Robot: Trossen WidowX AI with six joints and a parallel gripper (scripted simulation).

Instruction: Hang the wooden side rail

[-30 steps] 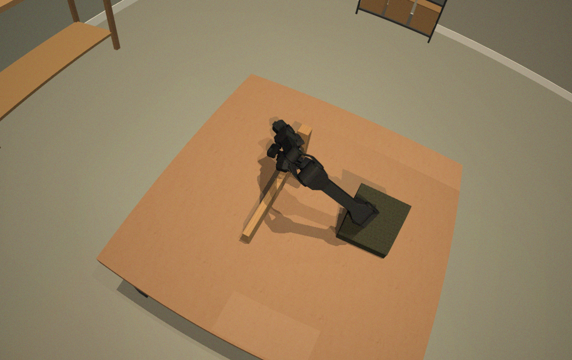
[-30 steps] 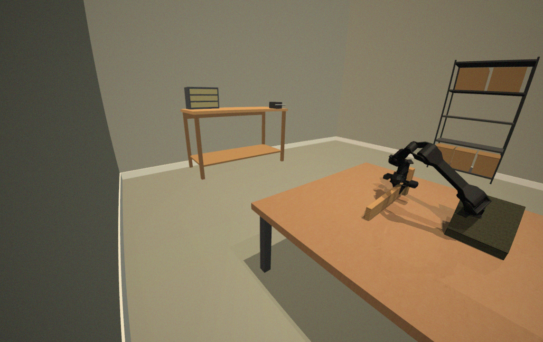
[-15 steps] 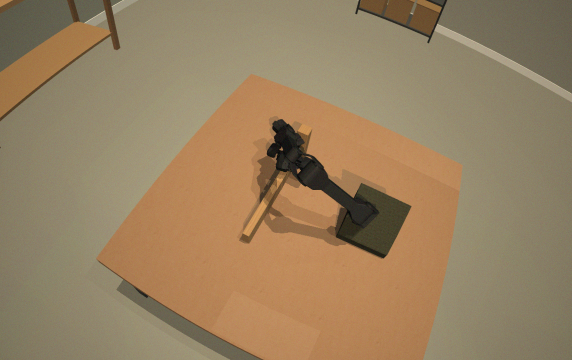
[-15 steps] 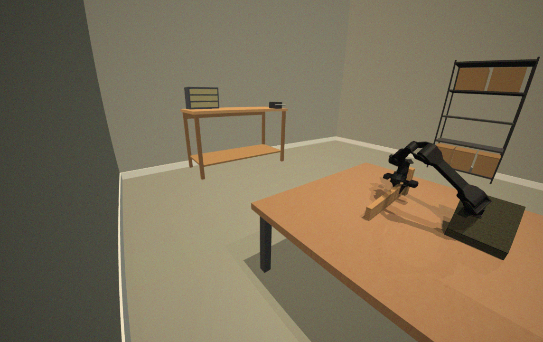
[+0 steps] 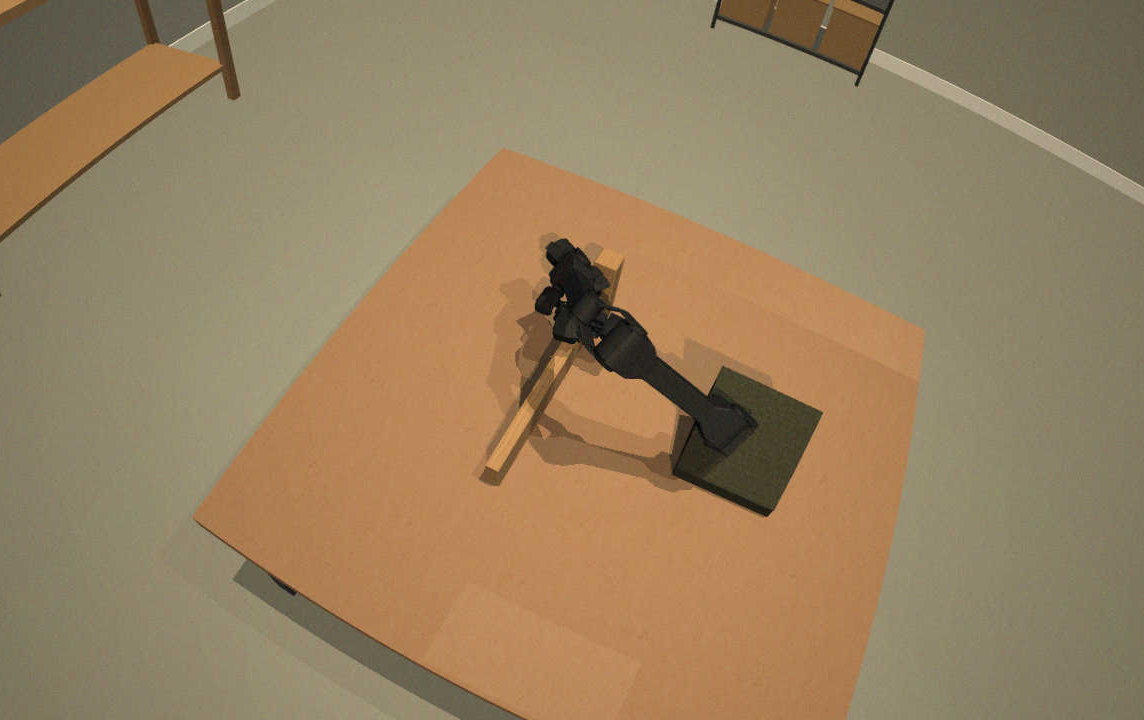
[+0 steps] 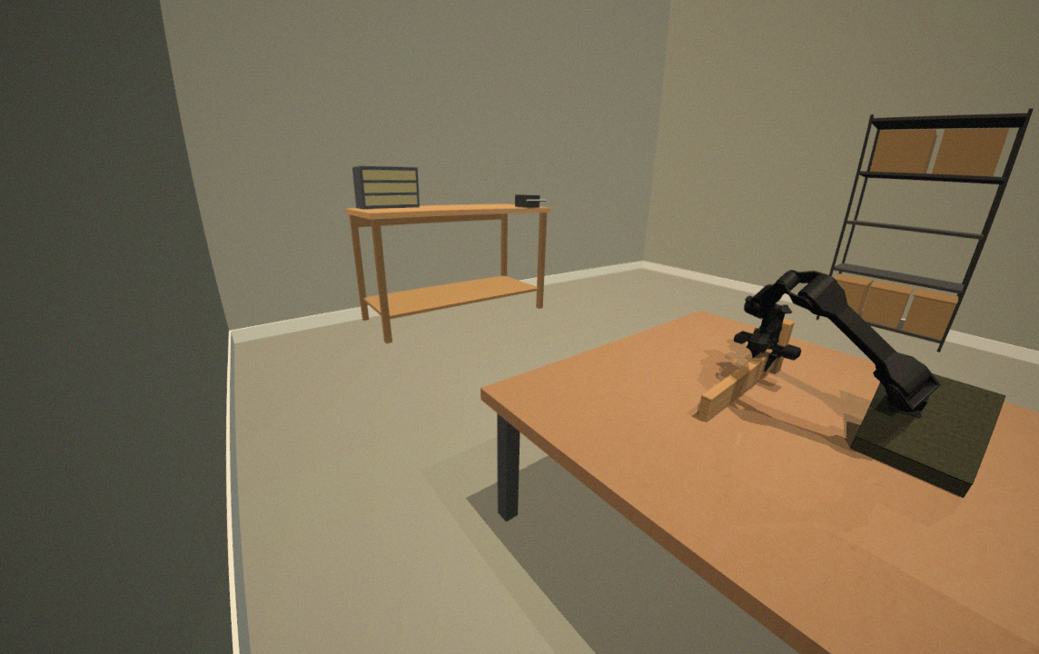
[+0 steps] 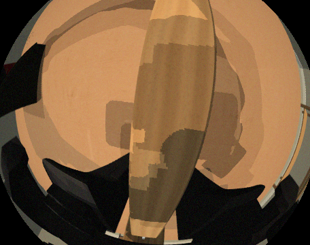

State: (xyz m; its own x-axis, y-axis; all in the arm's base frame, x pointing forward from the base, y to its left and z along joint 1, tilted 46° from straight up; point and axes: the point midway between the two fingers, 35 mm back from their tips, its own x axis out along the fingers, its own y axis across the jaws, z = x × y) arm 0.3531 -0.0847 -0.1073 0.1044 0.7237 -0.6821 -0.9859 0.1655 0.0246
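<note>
The wooden headboard post lies 12 cm to the right of my gripper tip, 4 cm above it and 1 cm behind it.
</note>
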